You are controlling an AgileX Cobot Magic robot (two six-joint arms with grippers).
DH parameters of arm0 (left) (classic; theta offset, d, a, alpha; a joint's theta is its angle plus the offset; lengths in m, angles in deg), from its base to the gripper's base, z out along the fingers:
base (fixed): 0 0 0 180
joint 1: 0 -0.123 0 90
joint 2: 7.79 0 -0.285 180
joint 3: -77.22 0 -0.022 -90
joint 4: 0 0.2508 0 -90
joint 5: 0 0 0.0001 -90
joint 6: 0 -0.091 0 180
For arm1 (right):
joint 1: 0 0.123 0 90
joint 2: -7.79 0 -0.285 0
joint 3: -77.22 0 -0.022 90
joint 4: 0 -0.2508 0 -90
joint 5: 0 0 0.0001 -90
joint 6: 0 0.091 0 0
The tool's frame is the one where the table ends.
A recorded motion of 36 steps. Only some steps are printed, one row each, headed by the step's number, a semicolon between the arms.
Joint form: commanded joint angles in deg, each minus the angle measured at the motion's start. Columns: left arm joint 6, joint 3, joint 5, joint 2, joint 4, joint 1; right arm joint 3, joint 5, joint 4, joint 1, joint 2, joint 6.
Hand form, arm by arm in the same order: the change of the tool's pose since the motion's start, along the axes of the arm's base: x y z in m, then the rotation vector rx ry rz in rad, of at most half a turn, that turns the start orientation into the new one. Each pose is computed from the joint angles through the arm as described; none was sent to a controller.
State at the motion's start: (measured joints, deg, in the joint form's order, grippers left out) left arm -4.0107 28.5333 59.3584 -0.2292 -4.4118 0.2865; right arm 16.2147 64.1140 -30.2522 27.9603 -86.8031 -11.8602
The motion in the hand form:
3: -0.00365 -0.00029 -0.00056 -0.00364 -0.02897 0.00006; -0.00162 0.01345 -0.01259 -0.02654 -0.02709 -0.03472
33: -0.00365 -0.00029 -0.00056 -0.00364 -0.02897 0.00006; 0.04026 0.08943 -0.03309 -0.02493 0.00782 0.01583
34: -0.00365 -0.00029 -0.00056 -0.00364 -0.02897 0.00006; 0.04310 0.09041 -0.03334 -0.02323 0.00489 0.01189
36: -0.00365 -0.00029 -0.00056 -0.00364 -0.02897 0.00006; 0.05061 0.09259 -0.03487 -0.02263 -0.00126 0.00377
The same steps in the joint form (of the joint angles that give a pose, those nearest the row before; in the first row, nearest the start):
3: 0.00 -0.17 -0.29 -1.55 -0.23 -0.11; 0.29 7.85 -6.76 5.84 -5.96 -0.63
33: 0.00 -0.17 -0.29 -1.55 -0.23 -0.11; 17.08 5.38 -14.04 14.78 -20.34 -4.01
34: 0.00 -0.17 -0.29 -1.55 -0.23 -0.11; 17.76 5.38 -14.04 14.55 -20.80 -4.07
36: 0.00 -0.17 -0.29 -1.55 -0.23 -0.11; 19.48 5.39 -13.81 13.87 -22.12 -4.24

